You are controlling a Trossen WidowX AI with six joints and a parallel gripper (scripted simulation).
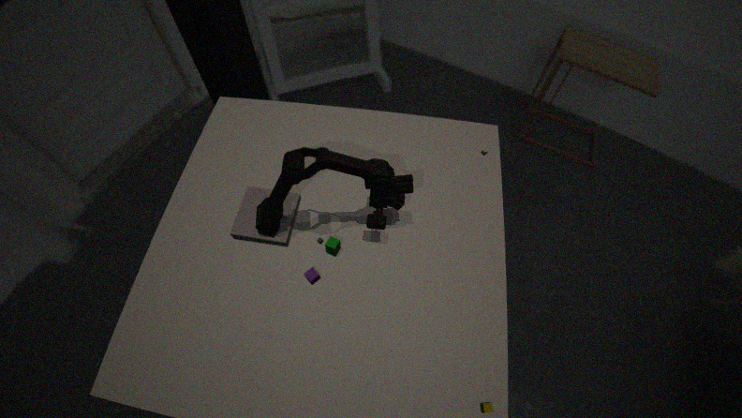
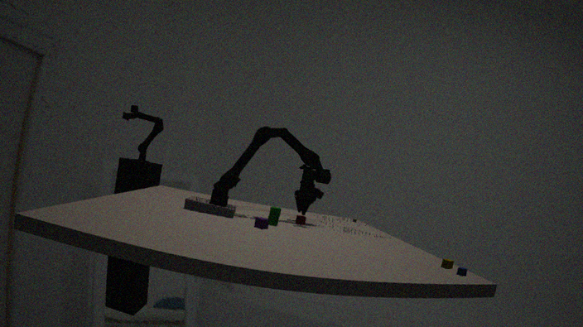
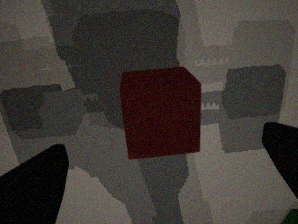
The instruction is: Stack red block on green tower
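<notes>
The red block lies 3 cm below my gripper tip. From my gripper tip the other things lie so: grey ball: 17 cm behind, 13 cm to the right, 4 cm below; then purple block: 27 cm to the right, 16 cm behind, 3 cm below; then yellow block: 53 cm to the right, 47 cm ahead, 3 cm below.
</notes>
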